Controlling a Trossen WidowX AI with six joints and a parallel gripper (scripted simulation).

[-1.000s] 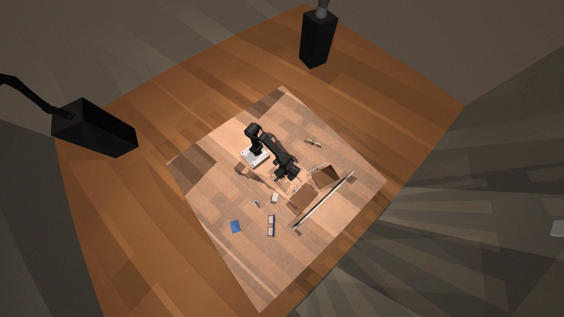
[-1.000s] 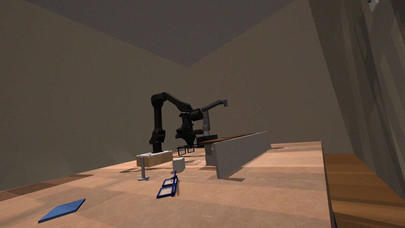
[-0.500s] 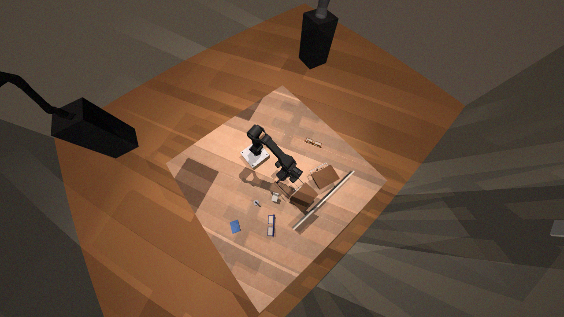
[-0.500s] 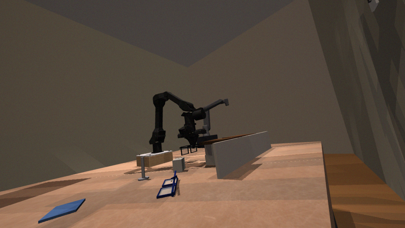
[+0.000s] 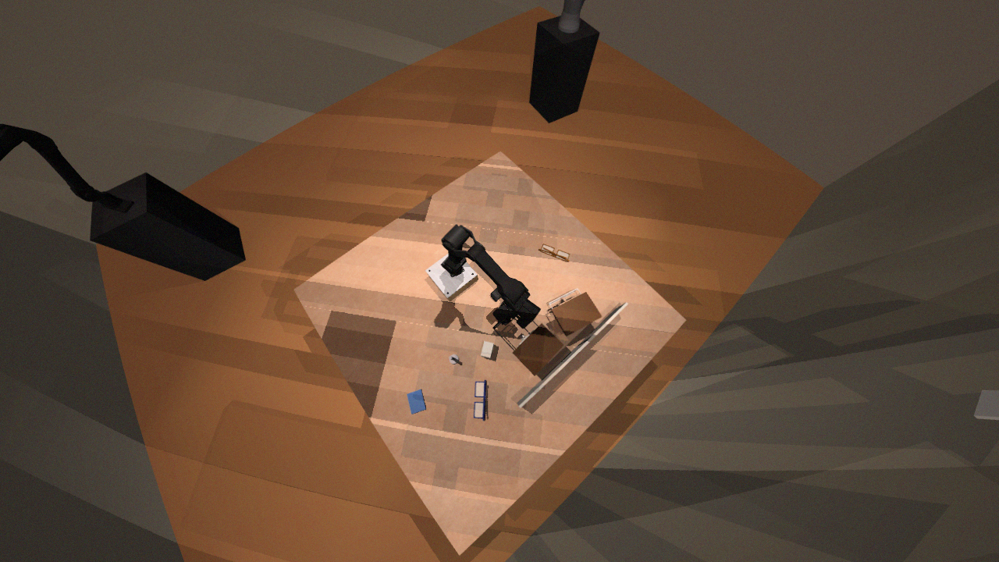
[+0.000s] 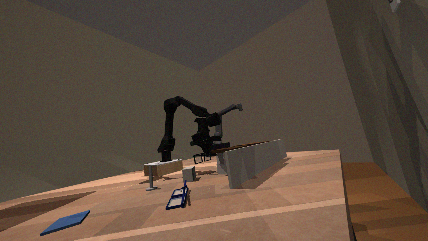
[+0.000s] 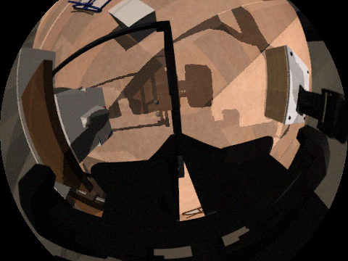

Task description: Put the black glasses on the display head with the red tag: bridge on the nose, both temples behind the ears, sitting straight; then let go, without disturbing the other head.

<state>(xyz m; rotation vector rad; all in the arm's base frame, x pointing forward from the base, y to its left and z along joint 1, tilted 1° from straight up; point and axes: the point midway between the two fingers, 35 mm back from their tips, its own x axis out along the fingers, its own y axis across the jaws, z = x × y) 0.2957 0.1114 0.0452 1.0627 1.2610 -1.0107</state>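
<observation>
Right now the grey display head is 160 mm ahead of my gripper tip and 10 mm below it. The rest, counted from my gripper tip: grey post 40 mm ahead, 300 mm to the right, 50 mm below; then white cube 80 mm ahead, 160 mm to the right, 50 mm below; then long grey panel 270 mm ahead, 130 mm to the left, 20 mm below.
</observation>
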